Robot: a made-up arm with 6 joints.
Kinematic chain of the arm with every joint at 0, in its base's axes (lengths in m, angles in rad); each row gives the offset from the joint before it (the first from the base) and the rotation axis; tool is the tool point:
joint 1: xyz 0 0 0.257 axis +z
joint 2: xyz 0 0 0 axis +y
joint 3: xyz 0 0 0.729 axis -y
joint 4: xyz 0 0 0 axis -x
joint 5: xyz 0.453 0 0 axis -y
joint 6: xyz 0 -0.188 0 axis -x
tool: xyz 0 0 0
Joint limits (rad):
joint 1: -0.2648..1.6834
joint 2: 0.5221..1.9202
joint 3: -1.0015..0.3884
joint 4: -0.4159..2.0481
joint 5: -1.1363..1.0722
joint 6: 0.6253..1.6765
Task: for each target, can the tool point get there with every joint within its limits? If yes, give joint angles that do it. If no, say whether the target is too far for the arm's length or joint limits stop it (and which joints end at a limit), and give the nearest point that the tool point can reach.
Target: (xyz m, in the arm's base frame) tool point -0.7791 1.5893 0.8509
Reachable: no: too far | nearest point -0.2037 1.0326 0.6308 | short by 0.830 m
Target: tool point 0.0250 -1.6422 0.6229
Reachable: no: too far | nearest point 0.4423 -0.3147 0.4600 | short by 1.401 m
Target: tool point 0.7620 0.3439 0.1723
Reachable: yes | joints 0.6297 1.0842 -0.2703 0.4311 -0.6489 1.3126
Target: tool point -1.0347 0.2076 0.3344
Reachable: no: joint limits stop it (at a limit: joint 1, joint 3, joint 4) | nearest point -0.1495 0.5533 0.3930 | short by 0.952 m
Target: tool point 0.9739 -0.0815 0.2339
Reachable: yes | joints -0.0807 1.0882 -0.1337 1.5565 -0.6978 1.4285
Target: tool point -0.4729 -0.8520 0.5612
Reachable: no: joint limits stop it (at a limit: joint 1, joint 2, joint 3, joint 4) | nearest point 0.2533 -0.2469 0.4328 | short by 0.954 m
